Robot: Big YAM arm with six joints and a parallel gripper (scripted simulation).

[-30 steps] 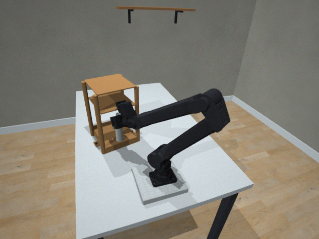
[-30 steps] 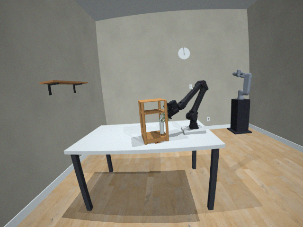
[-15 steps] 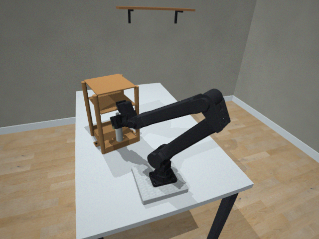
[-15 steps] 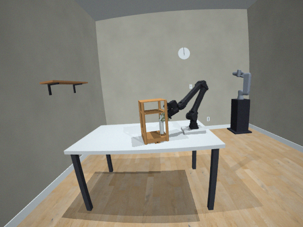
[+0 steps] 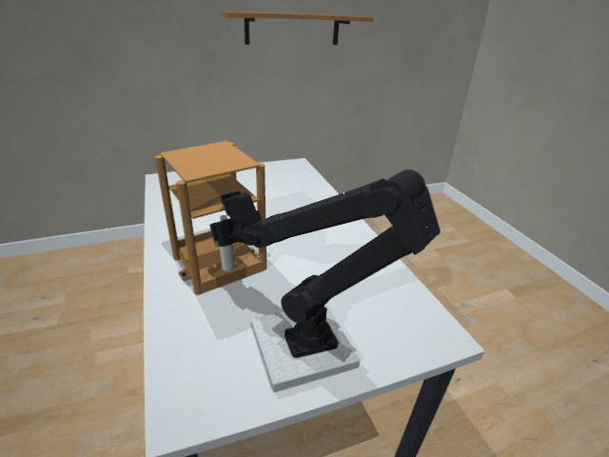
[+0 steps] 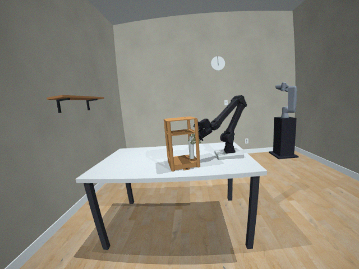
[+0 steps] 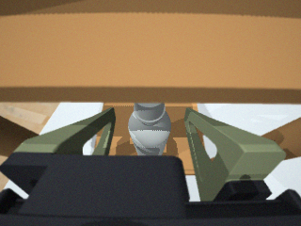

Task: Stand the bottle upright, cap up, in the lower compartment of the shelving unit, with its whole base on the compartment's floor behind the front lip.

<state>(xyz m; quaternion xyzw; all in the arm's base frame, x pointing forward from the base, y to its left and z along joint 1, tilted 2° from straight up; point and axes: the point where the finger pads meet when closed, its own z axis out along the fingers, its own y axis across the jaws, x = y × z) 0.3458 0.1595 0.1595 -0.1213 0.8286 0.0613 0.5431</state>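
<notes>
The bottle lies 20 mm below my hand. From my hand the other things lie so: shelving unit 70 mm ahead, 20 mm to the left, 10 mm above.
</notes>
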